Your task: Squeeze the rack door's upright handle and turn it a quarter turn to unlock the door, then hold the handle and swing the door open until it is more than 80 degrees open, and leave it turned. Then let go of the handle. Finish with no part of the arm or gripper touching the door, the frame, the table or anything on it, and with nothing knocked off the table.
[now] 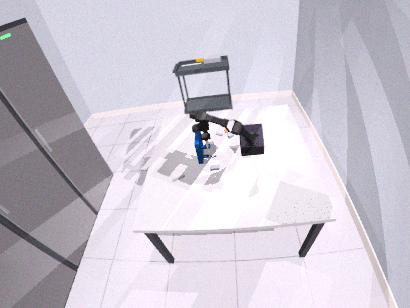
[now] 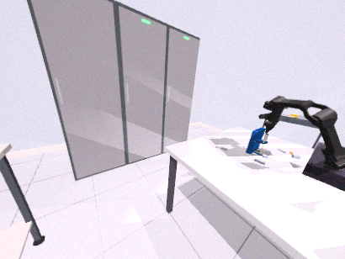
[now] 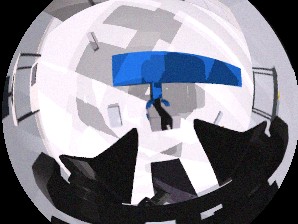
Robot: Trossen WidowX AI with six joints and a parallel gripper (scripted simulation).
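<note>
My gripper tip is now 90 mm above the handle bar and 10 mm past it.
</note>
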